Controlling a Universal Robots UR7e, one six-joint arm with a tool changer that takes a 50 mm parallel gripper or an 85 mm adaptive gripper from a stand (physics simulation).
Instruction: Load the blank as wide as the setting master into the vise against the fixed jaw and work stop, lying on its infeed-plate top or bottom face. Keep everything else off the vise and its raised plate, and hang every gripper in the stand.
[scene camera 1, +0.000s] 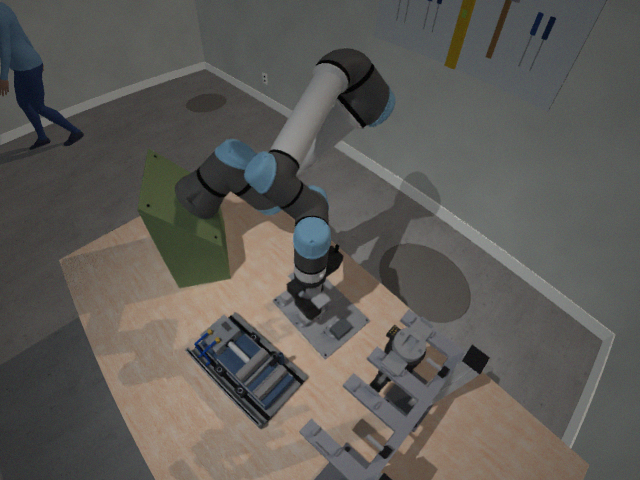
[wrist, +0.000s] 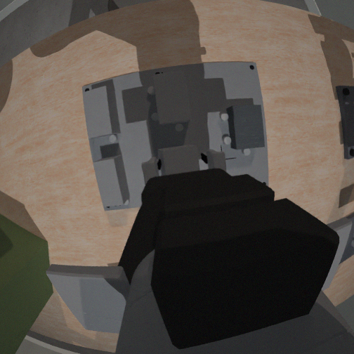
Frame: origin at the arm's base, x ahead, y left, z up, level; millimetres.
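Seen in the pictures: arm's base at its link origin: (scene camera 1: 195, 199).
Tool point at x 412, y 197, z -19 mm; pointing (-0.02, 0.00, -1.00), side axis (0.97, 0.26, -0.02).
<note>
Offsets run from my tool point to a thing's top centre. "spot": to the spot under its first point.
My gripper (scene camera 1: 312, 315) (wrist: 181, 161) is open low over the grey infeed plate {54 mm left, 18 mm back, 217 mm down} (scene camera 1: 323, 347) (wrist: 135, 172), its fingers on either side of a grey block (wrist: 181, 154). Whether they touch it is unclear. A second grey block (wrist: 172, 100) lies behind it in shadow. A darker block {78 mm left, 69 mm ahead, 192 mm down} (scene camera 1: 340, 328) (wrist: 248, 125) sits beside pins at the plate's right in the wrist view. Which block matches the setting master's width cannot be told. The vise {220 mm right, 57 mm ahead, 126 mm down} (scene camera 1: 253, 364), with grey bars over blue parts, stands nearer the camera in the scene view. The gripper hides part of the plate.
The grey stand (scene camera 1: 385, 410) is to the right of the infeed plate and holds another gripper (scene camera 1: 408, 347). The green pedestal (scene camera 1: 193, 253) (wrist: 20, 285) rises at the left. Blue handles with yellow tips {spot: 291 mm right, 5 mm ahead, 116 mm down} (scene camera 1: 209, 347) stand at the vise's left end.
</note>
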